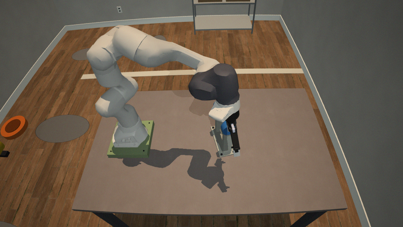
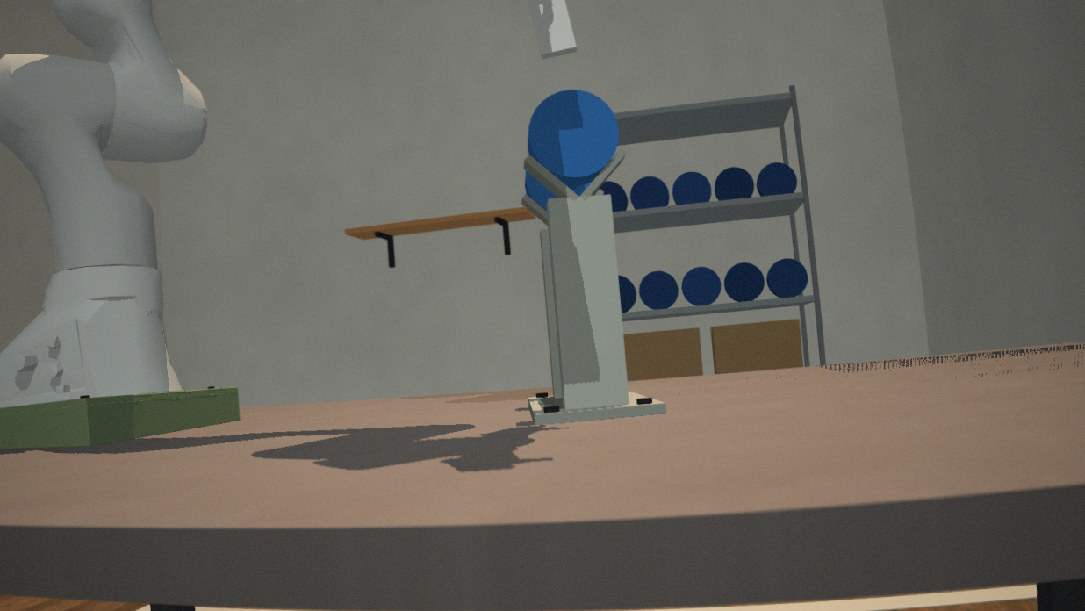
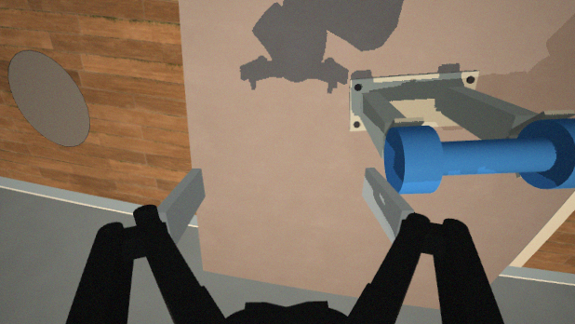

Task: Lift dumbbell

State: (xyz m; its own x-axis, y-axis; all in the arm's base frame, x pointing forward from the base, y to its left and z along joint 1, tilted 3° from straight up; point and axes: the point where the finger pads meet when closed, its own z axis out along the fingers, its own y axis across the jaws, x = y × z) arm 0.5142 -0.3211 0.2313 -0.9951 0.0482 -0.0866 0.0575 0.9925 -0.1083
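The blue dumbbell lies 1 cm ahead of my hand, 20 cm to the left of it and 7 cm below it. Round my hand: grey cradle (1 cm ahead, 20 cm to the left, 20 cm below).
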